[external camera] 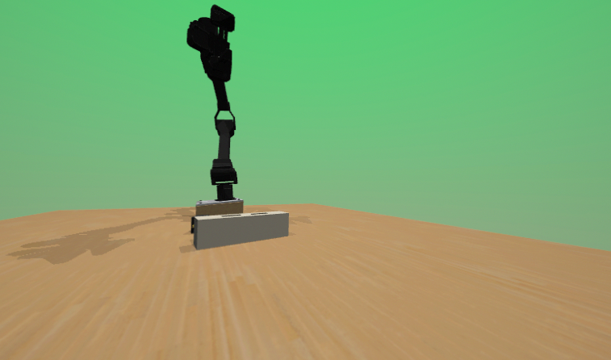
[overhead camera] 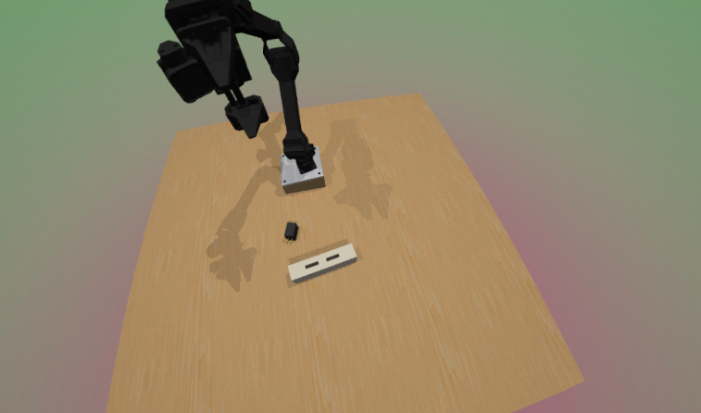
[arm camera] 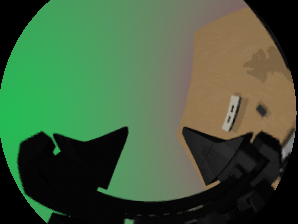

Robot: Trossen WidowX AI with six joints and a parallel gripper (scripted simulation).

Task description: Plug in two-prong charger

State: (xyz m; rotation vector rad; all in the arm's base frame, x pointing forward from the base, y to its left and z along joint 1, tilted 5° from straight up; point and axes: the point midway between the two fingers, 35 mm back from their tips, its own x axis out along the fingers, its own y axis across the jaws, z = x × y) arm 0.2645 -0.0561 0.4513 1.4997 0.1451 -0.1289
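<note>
Now: gripper tip 49 cm above the black two-prong charger, 6 cm past it and 5 cm to the left of it.
</note>
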